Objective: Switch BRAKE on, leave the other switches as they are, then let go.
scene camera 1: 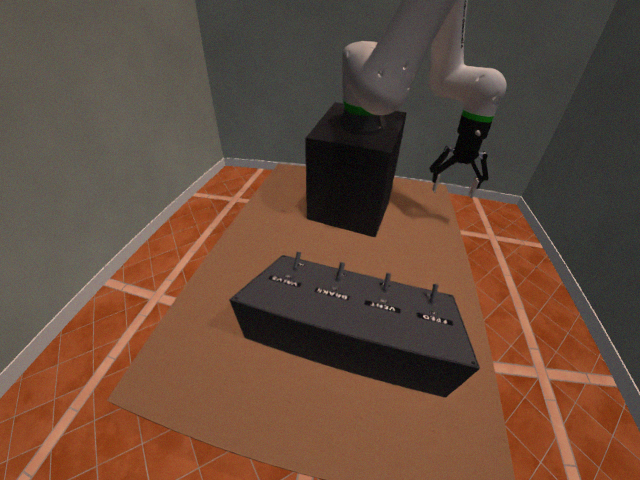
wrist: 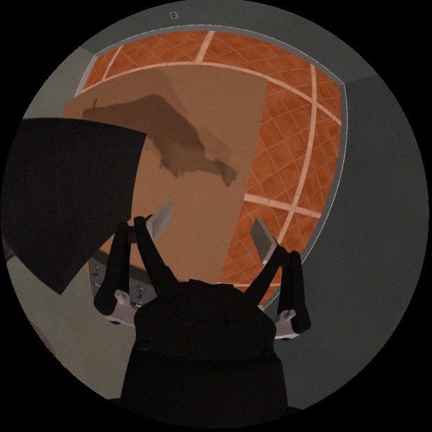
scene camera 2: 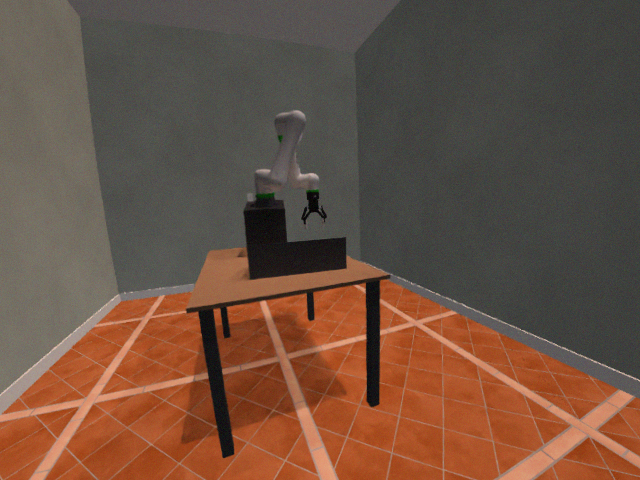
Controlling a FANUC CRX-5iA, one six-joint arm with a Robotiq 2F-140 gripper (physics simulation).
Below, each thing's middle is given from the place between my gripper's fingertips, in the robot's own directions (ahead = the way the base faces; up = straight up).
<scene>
Now: hand 440 mm short of the dark switch box (scene camera 1: 400,336), 370 mm to the left of it and 70 mm above it.
</scene>
